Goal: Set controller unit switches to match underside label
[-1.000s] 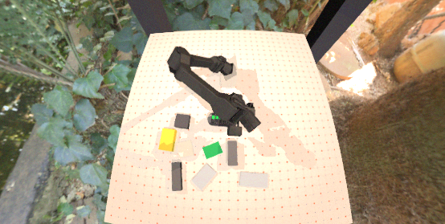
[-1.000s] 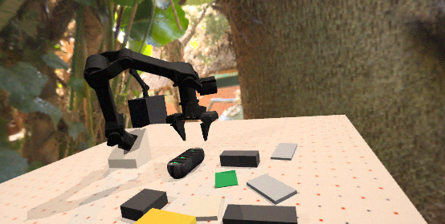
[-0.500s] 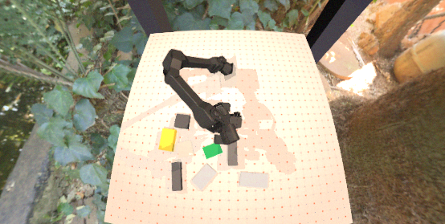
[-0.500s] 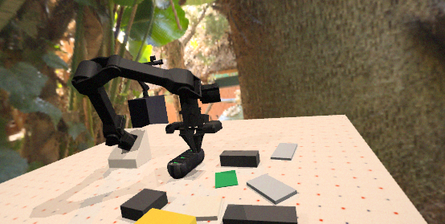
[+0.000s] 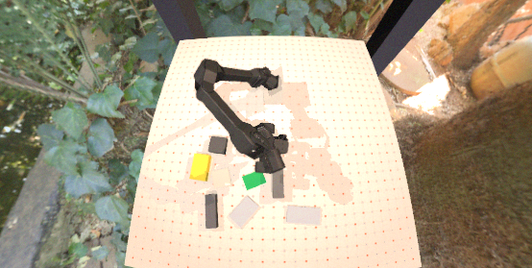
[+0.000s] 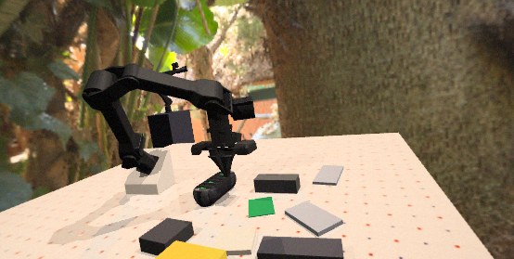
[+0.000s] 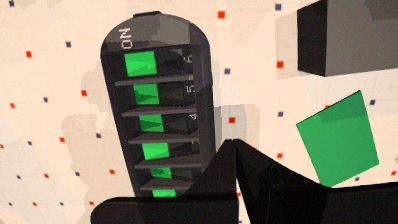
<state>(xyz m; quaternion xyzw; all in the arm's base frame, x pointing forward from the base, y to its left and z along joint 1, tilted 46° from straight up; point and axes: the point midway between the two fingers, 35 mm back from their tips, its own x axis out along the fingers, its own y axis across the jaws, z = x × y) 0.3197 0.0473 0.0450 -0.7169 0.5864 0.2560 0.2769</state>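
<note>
The green tile lies 12 cm ahead of my gripper tip, 4 cm to the right of it and 6 cm below it. Also, from my gripper tip: yellow block 10 cm ahead, 28 cm to the right, 4 cm below; then dark block 12 cm ahead, 7 cm to the left, 4 cm below; then cream tile 13 cm ahead, 18 cm to the right, 5 cm below.
</note>
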